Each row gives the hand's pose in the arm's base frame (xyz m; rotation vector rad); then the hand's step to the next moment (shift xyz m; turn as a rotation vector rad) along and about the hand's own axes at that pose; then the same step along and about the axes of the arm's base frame.
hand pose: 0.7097 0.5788 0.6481 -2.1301 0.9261 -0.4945
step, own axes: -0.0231 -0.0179 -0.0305 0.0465 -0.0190 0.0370
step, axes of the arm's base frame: -0.0252 0.0107 0.0322 0.0615 -0.0081 -0.0070
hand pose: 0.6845 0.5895 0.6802 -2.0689 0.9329 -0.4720
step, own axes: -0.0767 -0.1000 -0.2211 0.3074 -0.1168 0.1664
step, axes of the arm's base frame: -0.1379 -0.0158 0.2133 0.3553 -0.0977 -0.0059
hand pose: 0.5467 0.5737 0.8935 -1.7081 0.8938 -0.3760
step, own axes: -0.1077 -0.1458 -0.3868 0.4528 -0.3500 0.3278
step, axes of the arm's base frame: -0.2690 -0.1720 0.2838 0.6431 -0.0702 0.1282
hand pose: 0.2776 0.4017 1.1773 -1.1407 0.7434 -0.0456
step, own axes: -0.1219 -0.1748 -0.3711 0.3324 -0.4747 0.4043
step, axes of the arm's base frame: -0.2418 -0.3279 0.1310 0.6349 -0.0163 0.3097
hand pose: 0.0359 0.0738 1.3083 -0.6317 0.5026 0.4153
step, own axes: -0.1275 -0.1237 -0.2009 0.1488 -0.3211 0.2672
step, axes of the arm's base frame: -0.1024 -0.2475 -0.0128 0.3665 -0.0313 0.2476
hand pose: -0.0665 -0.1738 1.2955 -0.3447 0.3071 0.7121
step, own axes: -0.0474 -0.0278 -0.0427 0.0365 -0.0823 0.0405
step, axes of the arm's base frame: -0.0218 -0.0645 -0.0145 0.0884 -0.0204 0.0389
